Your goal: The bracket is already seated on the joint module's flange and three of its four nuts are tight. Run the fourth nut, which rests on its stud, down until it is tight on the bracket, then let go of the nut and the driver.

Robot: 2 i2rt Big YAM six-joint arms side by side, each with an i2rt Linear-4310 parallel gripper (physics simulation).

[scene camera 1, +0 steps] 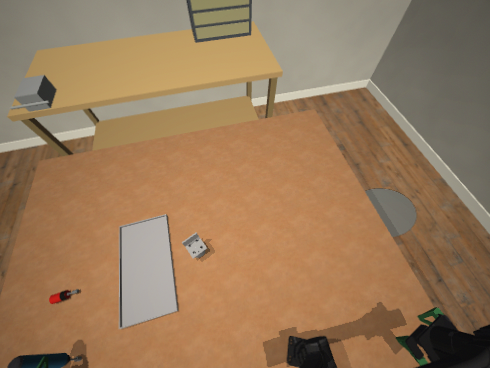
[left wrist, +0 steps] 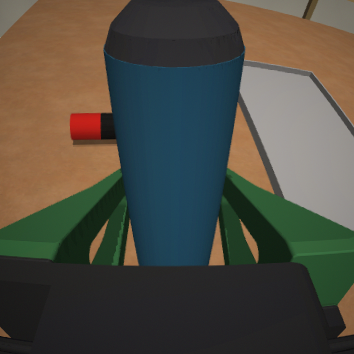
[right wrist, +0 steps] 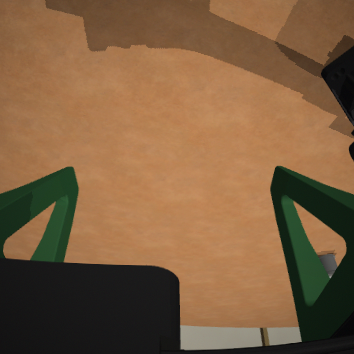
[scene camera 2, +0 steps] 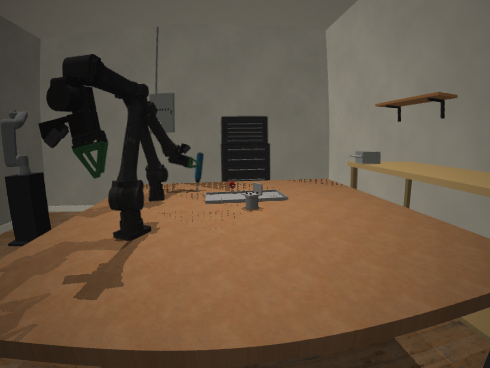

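Pixels of known places: left gripper, between the fingertips: [scene camera 1: 39, 357] [left wrist: 173, 177] [scene camera 2: 200, 165]; right gripper, between the fingertips: [scene camera 1: 408, 328] [right wrist: 174, 177] [scene camera 2: 99, 175]; left arm's base, origin of its link: [scene camera 2: 156, 198]; right arm's base, origin of its link: [scene camera 1: 304, 353] [scene camera 2: 132, 233].
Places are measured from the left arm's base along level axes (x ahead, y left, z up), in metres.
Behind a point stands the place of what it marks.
Observation:
The pale bracket [scene camera 1: 195, 246] {x 0.445, y -0.353, z 0.066 m} [scene camera 2: 257, 188] {x 0.473, y -0.348, z 0.087 m} sits on the small grey joint module [scene camera 2: 251, 202] {x 0.434, y -0.379, z 0.031 m}, which partly shows through the right finger in the right wrist view [right wrist: 327, 263] {x 0.419, y -0.367, z 0.028 m}. Small dark nuts or studs show on the bracket; which one is loose is too small to tell. My left gripper [scene camera 2: 196, 163] {x 0.278, y 0.175, z 0.159 m} [left wrist: 173, 177] {x 0.278, y 0.175, z 0.159 m} is shut on the blue driver [scene camera 1: 50, 359] {x 0.263, y 0.156, z 0.143 m} [scene camera 2: 199, 165] [left wrist: 175, 125] {x 0.254, y 0.188, z 0.211 m}, well away from the bracket. The driver is nearly upright, its shaft pointing down close above the table. My right gripper [scene camera 1: 414, 327] {x -0.085, y -0.864, z 0.238 m} [scene camera 2: 97, 175] {x -0.085, y -0.864, z 0.238 m} [right wrist: 174, 177] {x -0.085, y -0.864, z 0.238 m} is open and empty, high above the table.
A shallow grey tray [scene camera 1: 147, 272] {x 0.441, y -0.125, z 0.004 m} [scene camera 2: 215, 199] {x 0.314, y -0.129, z 0.001 m} [left wrist: 300, 130] {x 0.477, y -0.113, z 0.004 m} lies beside the joint module. A red-handled screwdriver [scene camera 1: 60, 297] {x 0.476, y 0.202, z 0.032 m} [scene camera 2: 232, 184] {x 0.480, y 0.186, z 0.023 m} [left wrist: 86, 126] {x 0.471, y 0.223, z 0.028 m} lies on the table on the tray's other side. A wooden workbench [scene camera 1: 150, 65] [scene camera 2: 430, 172] stands beyond the table.

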